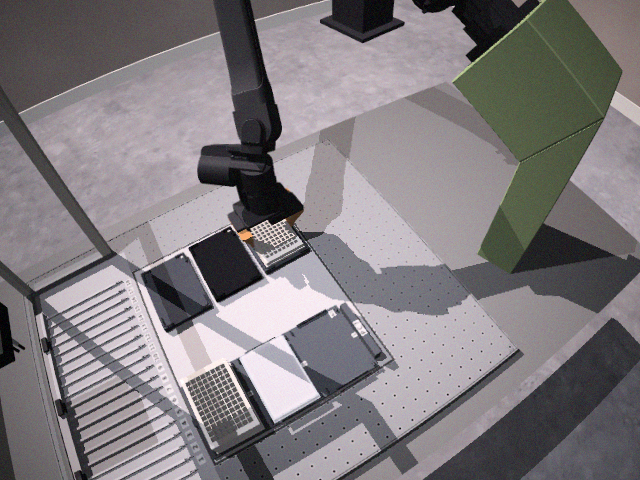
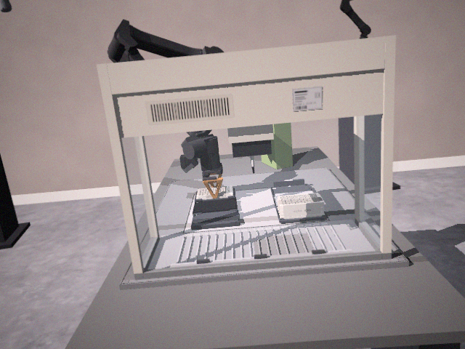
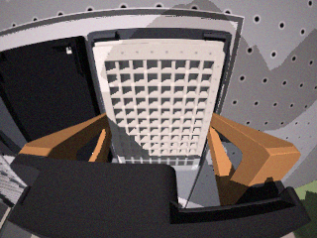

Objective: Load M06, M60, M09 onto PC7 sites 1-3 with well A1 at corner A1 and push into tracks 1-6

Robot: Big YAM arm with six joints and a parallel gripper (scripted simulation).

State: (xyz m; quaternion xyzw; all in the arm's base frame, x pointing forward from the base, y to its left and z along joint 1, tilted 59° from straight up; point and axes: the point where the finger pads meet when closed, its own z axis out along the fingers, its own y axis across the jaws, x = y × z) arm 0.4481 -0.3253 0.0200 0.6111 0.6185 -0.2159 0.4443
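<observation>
My hand is 20 mm above the dark nest S1. From my hand the other things lie so: nest S2: 110 mm ahead, 10 mm to the right, 20 mm below; dark carrier PC7: 170 mm ahead, 240 mm to the left, 10 mm below; dark nest S3: 220 mm ahead, 30 mm to the right, 20 mm below.
</observation>
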